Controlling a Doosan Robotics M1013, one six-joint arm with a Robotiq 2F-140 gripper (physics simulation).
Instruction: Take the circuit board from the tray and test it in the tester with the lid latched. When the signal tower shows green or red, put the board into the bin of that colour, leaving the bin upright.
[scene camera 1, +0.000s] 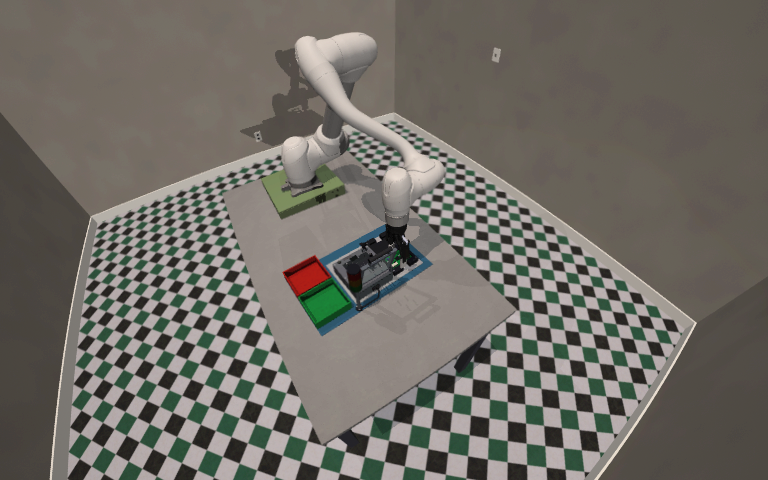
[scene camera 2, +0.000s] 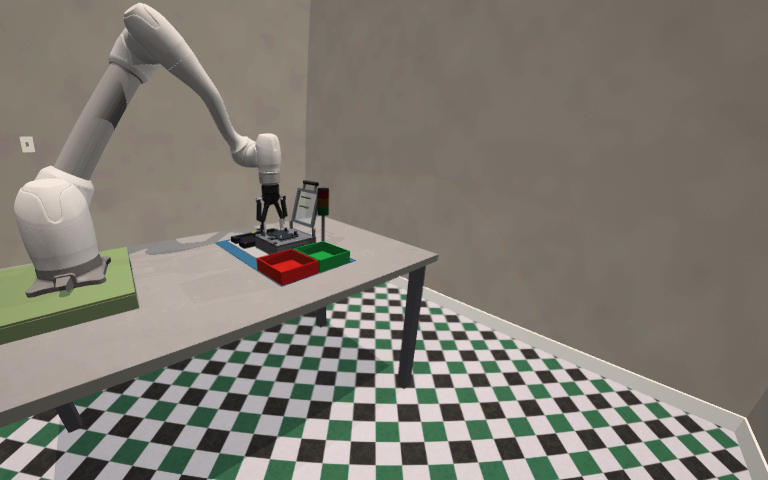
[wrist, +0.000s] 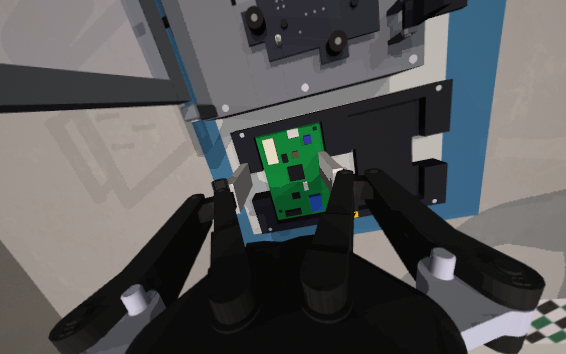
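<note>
The green circuit board lies in the left part of the black tray in the wrist view. My gripper is open above the board, with one finger pad beyond each of its long sides and nothing held. The grey tester stands beside the tray, and its lid is raised. The signal tower stands by the tester, and its segments look dark. The red bin and the green bin stand upright side by side.
A blue-bordered mat lies under the tray and the tester on the grey table. The raised lid's dark side bar reaches in from the left in the wrist view. The arm's base stands on a green block.
</note>
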